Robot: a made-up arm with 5 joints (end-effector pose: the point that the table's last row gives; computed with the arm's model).
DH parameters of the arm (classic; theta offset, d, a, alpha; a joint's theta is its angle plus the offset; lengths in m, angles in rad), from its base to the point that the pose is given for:
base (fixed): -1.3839 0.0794 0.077 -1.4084
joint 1: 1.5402 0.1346 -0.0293 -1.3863
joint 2: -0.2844 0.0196 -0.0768 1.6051
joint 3: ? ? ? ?
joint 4: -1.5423 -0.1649 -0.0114 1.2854
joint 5: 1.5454 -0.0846 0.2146 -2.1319
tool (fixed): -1.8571 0.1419 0 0
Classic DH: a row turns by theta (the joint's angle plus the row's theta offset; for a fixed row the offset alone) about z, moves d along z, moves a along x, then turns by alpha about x.
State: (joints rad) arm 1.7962 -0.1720 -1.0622 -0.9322 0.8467
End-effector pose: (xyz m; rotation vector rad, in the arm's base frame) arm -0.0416 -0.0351 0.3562 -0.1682 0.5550 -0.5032
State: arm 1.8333 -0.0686 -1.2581 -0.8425 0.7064
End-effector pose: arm -0.0502 -0.0106 0.3045 -0.4780 0.5763 -0.3718
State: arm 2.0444 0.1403 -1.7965 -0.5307 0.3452
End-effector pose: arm -0.0836 -0.0277 0.1419 -1.1884 0.6160 -0.1697
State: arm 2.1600 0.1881 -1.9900 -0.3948 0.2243
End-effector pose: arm -0.0857 -0.0493 0.0869 -1.3833 0.6443 -0.1672
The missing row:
joint 3: 1.5542 -0.3163 -0.1015 2.0202
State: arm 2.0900 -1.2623 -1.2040 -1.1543 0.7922
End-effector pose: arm 0.1586 0.0824 0.4343 0.0569 0.9562 -1.1987
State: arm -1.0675 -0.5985 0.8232 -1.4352 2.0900
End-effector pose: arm -0.3472 -0.1031 0.1994 0.2229 -0.6218 0.1686
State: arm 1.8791 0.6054 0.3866 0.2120 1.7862
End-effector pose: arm 0.3156 -0.2582 -0.0779 0.2983 1.8769 -0.6847
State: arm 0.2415 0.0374 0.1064 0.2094 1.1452
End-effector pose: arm 0.1216 -0.1000 0.2798 -0.4091 0.4377 -1.7286
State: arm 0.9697 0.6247 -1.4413 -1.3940 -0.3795
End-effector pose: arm -0.2924 -0.2683 0.3538 -2.0790 0.0806 1.2863
